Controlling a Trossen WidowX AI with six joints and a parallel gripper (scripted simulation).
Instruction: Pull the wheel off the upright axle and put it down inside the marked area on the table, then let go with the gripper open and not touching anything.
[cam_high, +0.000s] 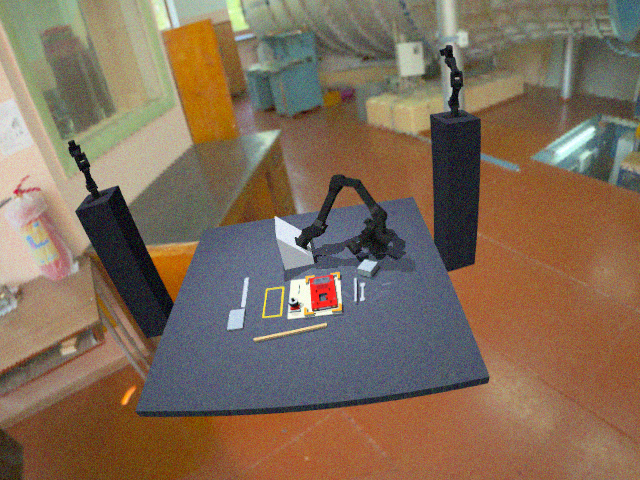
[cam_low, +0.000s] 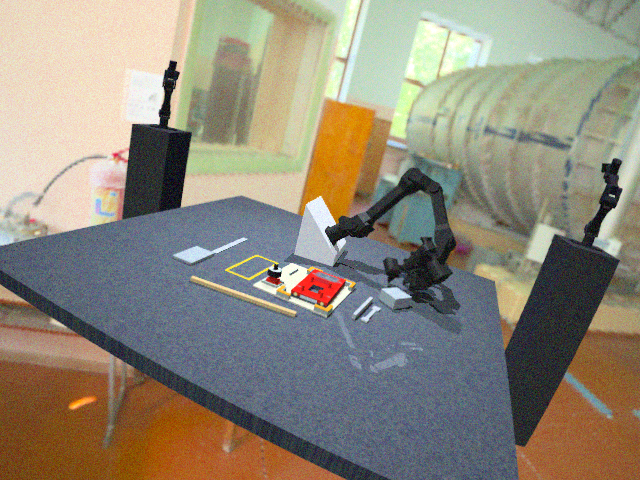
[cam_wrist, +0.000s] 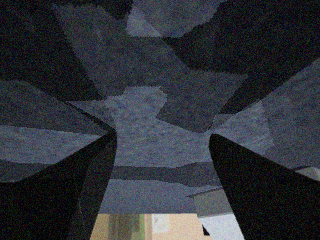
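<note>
Now: gripper tip 17 cm short of the grey box and 1 cm below it. The rest, counted from my gripper tip: wooden rod: 44 cm ahead, 40 cm to the right.
</note>
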